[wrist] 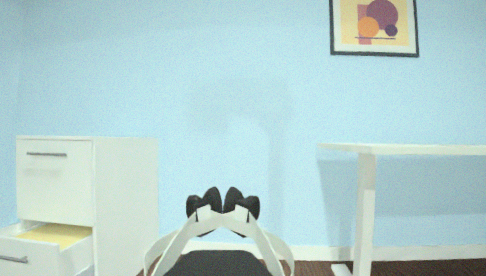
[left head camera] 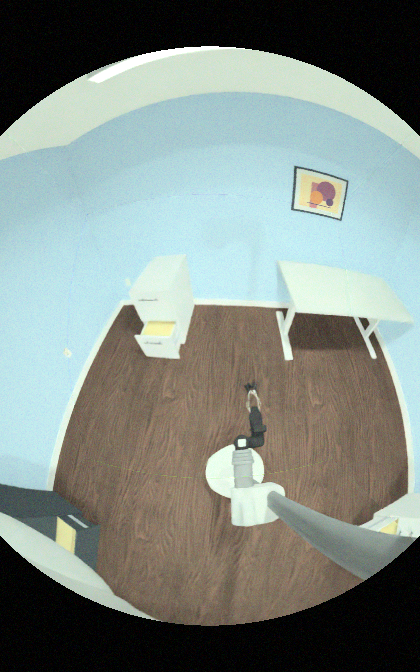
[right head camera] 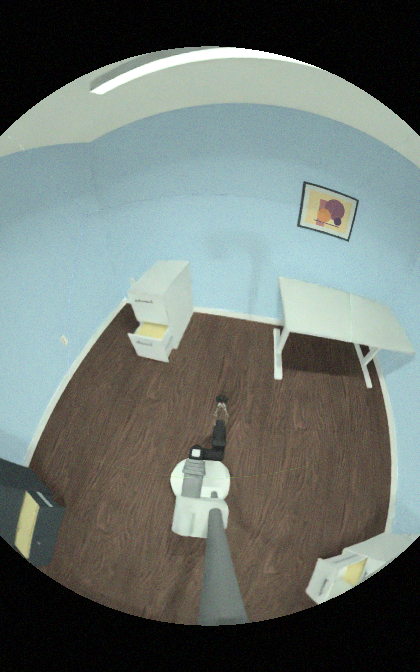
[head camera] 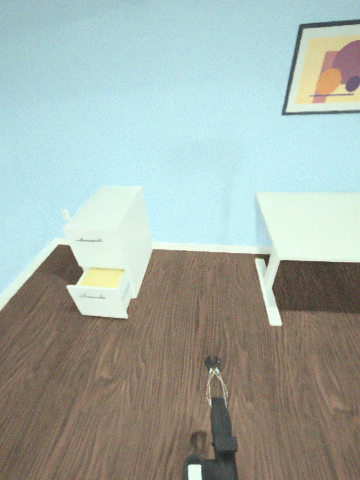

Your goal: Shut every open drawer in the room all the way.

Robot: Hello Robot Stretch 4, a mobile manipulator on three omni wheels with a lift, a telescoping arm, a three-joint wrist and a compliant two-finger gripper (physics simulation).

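Frame: origin at the robot's base, x ahead, y left, z up, level; millimetres.
Seen in the pictures: gripper, fingertip midpoint: (wrist: 223, 202) (head camera: 212, 355).
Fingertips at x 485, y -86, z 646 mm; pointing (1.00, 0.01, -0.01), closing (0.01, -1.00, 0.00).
Observation:
A point is followed by its place in that frame.
A white two-drawer cabinet (head camera: 135, 240) {x 1529, y 409, z 411 mm} (left head camera: 182, 300) (right head camera: 179, 305) (wrist: 125, 200) {x 1521, y 410, z 402 mm} stands at the back left. Its upper drawer is shut; its lower drawer (head camera: 104, 306) {x 1084, y 621, z 150 mm} (left head camera: 161, 349) (right head camera: 150, 349) (wrist: 30, 257) {x 1078, y 581, z 295 mm} is pulled out and shows a yellow inside. A dark cabinet at the lower left has an open drawer (left head camera: 89, 542) (right head camera: 49, 532) with a yellow inside. A white cabinet at the lower right has an open drawer (right head camera: 327, 575), partly hidden by the mast in the left head view. My gripper (head camera: 212, 361) {x 485, y -86, z 646 mm} (left head camera: 250, 386) (right head camera: 221, 398) (wrist: 223, 202) {x 485, y -86, z 646 mm} is shut and empty, to the right of the back-left cabinet's open drawer and apart from it.
A white desk (head camera: 315, 225) {x 1236, y -824, z 692 mm} (left head camera: 340, 290) (right head camera: 340, 310) (wrist: 425, 149) {x 950, y -667, z 683 mm} stands at the back right, its near-left foot (head camera: 269, 295) on the floor. A framed picture (head camera: 330, 70) {x 1742, y -911, z 1456 mm} (left head camera: 320, 193) (right head camera: 328, 211) (wrist: 374, 25) {x 1736, y -958, z 1410 mm} hangs on the back wall.

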